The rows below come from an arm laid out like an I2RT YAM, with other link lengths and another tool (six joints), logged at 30 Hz.
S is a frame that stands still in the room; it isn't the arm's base.
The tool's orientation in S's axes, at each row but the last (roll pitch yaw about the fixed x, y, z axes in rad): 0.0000 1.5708 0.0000; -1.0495 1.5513 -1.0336; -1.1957 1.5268 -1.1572; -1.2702 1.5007 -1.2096; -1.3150 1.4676 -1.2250; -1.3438 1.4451 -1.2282; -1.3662 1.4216 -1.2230; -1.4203 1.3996 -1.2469; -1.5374 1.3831 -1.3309; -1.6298 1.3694 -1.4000; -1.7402 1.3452 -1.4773; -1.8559 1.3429 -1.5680; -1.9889 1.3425 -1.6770
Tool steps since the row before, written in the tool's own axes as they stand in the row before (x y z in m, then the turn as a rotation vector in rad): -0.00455 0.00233 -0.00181 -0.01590 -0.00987 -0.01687; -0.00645 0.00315 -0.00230 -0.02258 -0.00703 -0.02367; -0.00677 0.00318 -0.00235 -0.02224 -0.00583 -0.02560; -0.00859 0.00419 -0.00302 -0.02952 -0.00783 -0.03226; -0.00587 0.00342 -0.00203 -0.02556 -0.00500 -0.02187; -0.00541 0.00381 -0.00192 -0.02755 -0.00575 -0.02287; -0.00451 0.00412 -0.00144 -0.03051 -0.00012 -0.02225; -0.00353 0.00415 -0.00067 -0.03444 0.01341 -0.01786; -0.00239 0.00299 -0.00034 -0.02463 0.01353 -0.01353; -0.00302 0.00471 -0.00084 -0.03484 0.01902 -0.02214; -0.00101 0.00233 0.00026 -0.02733 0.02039 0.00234; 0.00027 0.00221 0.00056 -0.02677 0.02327 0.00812; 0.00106 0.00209 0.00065 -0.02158 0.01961 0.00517
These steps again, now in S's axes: -0.00181 0.00233 0.00455 -0.01687 -0.00987 0.01590; -0.00241 0.00322 0.00637 -0.02378 -0.00703 0.02246; -0.00259 0.00336 0.00660 -0.02575 -0.00592 0.02204; -0.00348 0.00455 0.00823 -0.03246 -0.00784 0.02930; -0.00253 0.00377 0.00545 -0.02222 -0.00447 0.02535; -0.00256 0.00417 0.00485 -0.02322 -0.00509 0.02739; -0.00223 0.00446 0.00382 -0.02353 0.00092 0.02952; -0.00155 0.00448 0.00276 -0.02170 0.01547 0.03122; -0.00104 0.00324 0.00179 -0.01705 0.01469 0.02159; -0.00198 0.00490 0.00203 -0.02701 0.01999 0.03060; -0.00037 0.00248 0.00046 -0.00356 0.02587 0.02205; -0.00009 0.00216 -0.00078 0.00116 0.03003 0.02052; -0.00005 0.00189 -0.00152 -0.00063 0.02459 0.01649
